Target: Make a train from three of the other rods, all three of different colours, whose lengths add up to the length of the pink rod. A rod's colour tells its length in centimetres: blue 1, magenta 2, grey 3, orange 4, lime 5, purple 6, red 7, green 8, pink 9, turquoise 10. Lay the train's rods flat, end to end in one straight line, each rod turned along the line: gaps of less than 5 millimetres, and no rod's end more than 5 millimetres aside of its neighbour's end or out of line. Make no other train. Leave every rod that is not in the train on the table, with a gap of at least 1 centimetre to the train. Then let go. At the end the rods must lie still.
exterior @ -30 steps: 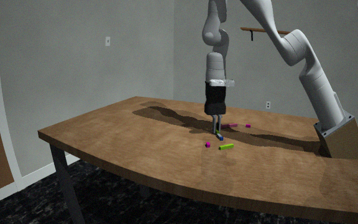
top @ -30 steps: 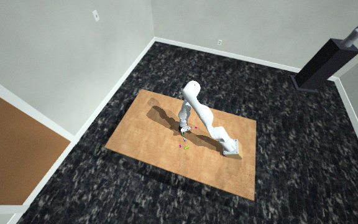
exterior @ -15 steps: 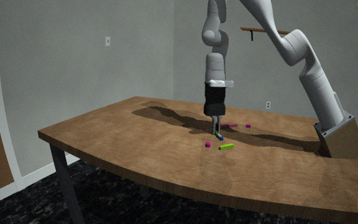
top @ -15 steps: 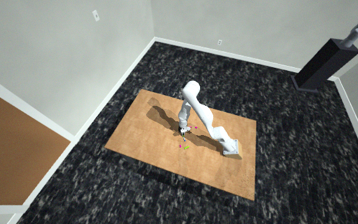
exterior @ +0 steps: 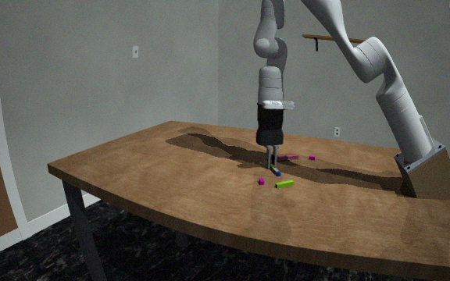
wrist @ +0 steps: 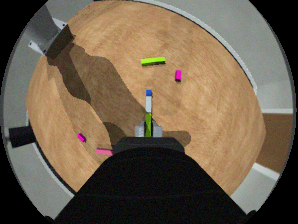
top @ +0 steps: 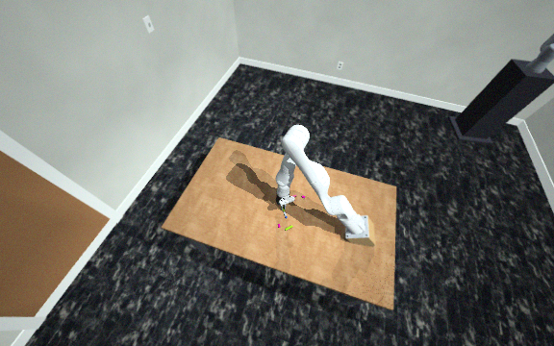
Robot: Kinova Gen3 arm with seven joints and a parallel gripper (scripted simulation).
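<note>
My hand is 2 cm past the grey rod, 4 cm to the right of it and 1 cm above it. Also, from my hand: blue rod: 3 cm behind, 6 cm to the left, 1 cm below; then pink rod: 4 cm behind, 8 cm to the right, 1 cm below.
</note>
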